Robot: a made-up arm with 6 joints. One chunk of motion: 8 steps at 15 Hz.
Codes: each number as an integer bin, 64 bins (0 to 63) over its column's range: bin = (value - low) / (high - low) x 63, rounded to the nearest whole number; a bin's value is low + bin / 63 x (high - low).
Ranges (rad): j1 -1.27..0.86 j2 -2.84..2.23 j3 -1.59..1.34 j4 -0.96..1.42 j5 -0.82..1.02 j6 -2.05..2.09
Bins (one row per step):
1: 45 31 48 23 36 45
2: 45 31 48 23 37 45
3: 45 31 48 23 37 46
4: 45 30 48 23 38 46
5: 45 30 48 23 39 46
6: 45 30 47 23 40 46
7: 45 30 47 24 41 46
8: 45 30 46 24 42 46
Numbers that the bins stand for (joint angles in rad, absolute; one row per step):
1: 0.2514 -0.3452 0.6424 -0.0911 0.2314 0.9071
2: 0.2514 -0.3452 0.6424 -0.0911 0.2606 0.9071
3: 0.2514 -0.3452 0.6424 -0.0911 0.2606 0.9729
4: 0.2514 -0.4257 0.6424 -0.0911 0.2898 0.9729
5: 0.2514 -0.4257 0.6424 -0.0911 0.3190 0.9729
6: 0.2514 -0.4257 0.5959 -0.0911 0.3483 0.9729
7: 0.2514 -0.4257 0.5959 -0.0533 0.3775 0.9729
8: 0.2514 -0.4257 0.5494 -0.0533 0.4067 0.9729

